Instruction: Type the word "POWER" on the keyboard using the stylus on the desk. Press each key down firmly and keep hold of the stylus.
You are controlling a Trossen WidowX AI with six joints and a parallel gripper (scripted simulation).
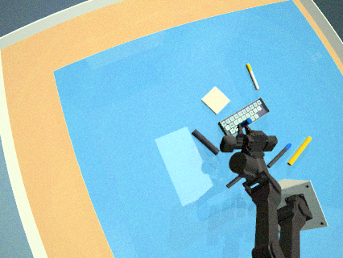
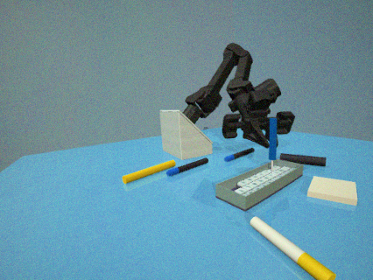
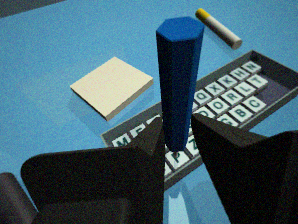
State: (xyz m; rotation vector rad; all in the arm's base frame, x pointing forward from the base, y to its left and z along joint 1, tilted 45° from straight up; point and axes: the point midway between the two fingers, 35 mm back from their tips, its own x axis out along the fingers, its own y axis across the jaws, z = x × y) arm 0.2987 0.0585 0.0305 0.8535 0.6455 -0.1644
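The cream notepad is 130 mm ahead of my gripper tip, 70 mm below it and 20 mm to the left of it. Also, from my gripper tip: dark rod: 130 mm to the left, 60 mm below; then blue stylus: 20 mm below; then stylus tip: 50 mm below.
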